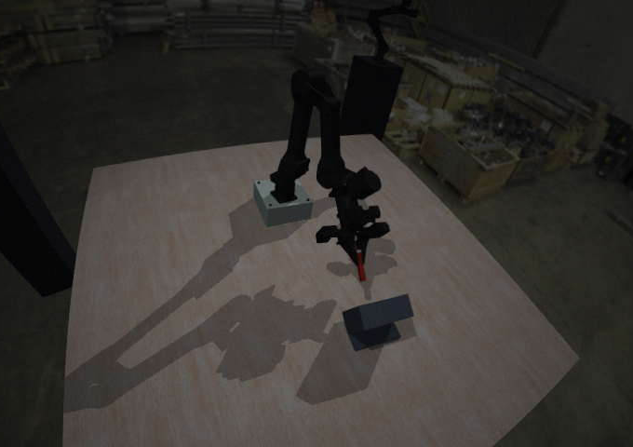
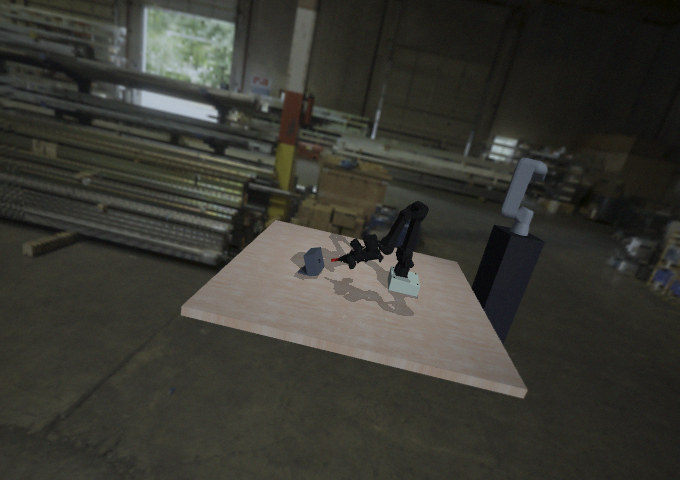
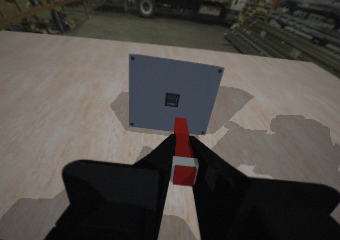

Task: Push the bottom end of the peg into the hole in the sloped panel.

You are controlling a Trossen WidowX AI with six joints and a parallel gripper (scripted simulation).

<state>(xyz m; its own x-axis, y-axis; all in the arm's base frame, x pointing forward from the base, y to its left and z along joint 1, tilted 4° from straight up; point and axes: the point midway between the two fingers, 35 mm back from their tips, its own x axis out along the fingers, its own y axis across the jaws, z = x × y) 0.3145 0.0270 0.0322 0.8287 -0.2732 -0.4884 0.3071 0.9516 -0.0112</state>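
My gripper tip is now 12 cm short of the sloped panel, 3 cm to the left of it and 5 cm above it. Also, from my gripper tip: red square peg 2 cm behind, 1 cm to the left, 1 cm above.
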